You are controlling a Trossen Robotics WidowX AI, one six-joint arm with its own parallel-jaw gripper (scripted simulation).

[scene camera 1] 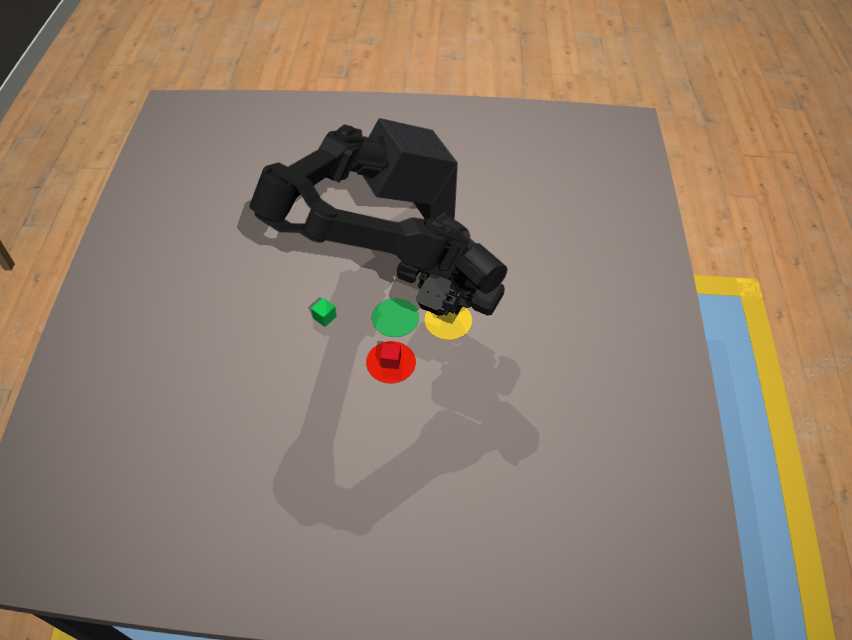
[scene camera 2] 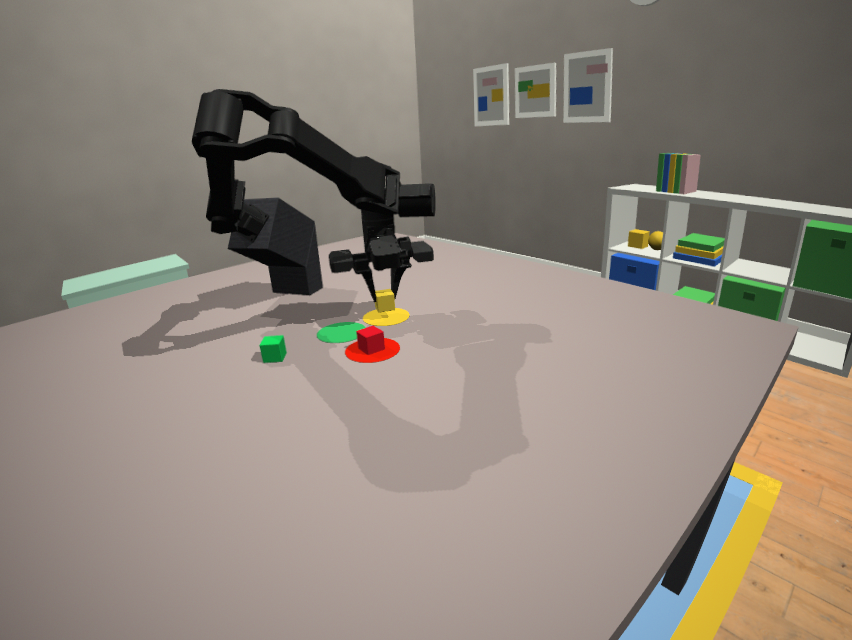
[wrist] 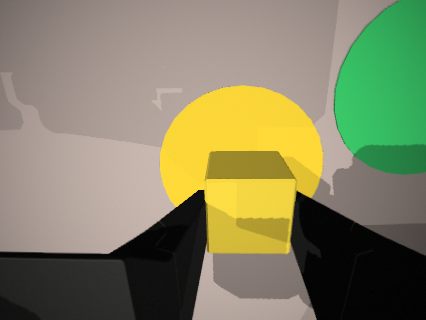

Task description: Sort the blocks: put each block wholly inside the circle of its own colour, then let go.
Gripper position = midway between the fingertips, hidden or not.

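My gripper (scene camera 1: 448, 309), yellow circle (scene camera 1: 441, 329), green circle (scene camera 1: 395, 317), red circle (scene camera 1: 407, 365). My gripper (scene camera 2: 384, 300), green circle (scene camera 2: 342, 332). My gripper (wrist: 246, 199), yellow block (wrist: 250, 195), yellow circle (wrist: 237, 118), green circle (wrist: 372, 98).
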